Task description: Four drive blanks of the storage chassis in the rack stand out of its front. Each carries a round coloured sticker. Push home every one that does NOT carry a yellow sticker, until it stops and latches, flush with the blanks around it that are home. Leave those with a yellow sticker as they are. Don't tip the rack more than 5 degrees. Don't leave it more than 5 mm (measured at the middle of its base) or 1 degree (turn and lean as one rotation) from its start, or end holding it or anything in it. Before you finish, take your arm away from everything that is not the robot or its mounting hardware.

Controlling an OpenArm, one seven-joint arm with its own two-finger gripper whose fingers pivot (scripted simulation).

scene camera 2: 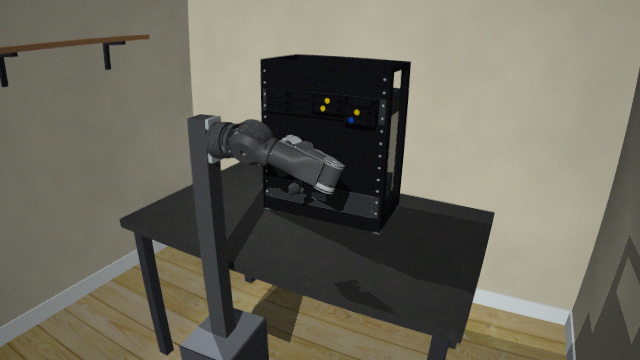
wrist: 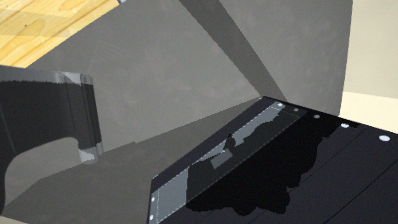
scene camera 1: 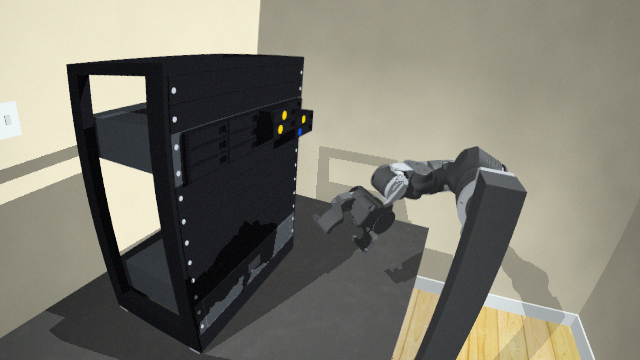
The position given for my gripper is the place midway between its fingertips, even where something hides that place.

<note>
In view: my gripper point(scene camera 1: 340, 237) and a grey post point(scene camera 2: 207, 183).
</note>
